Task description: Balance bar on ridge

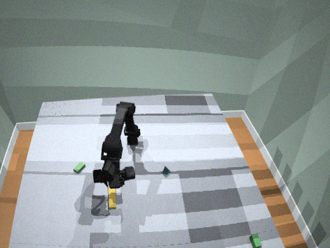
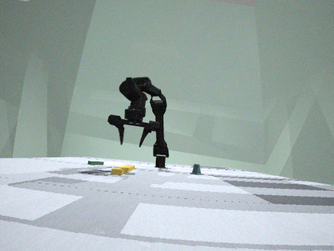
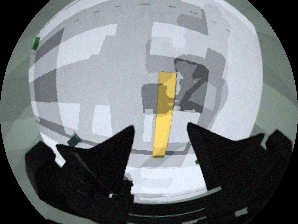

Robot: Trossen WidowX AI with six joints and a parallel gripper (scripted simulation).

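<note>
Right now my gripper tip is 40 mm past the yellow bar, 20 mm to the left of it and 90 mm above it.
</note>
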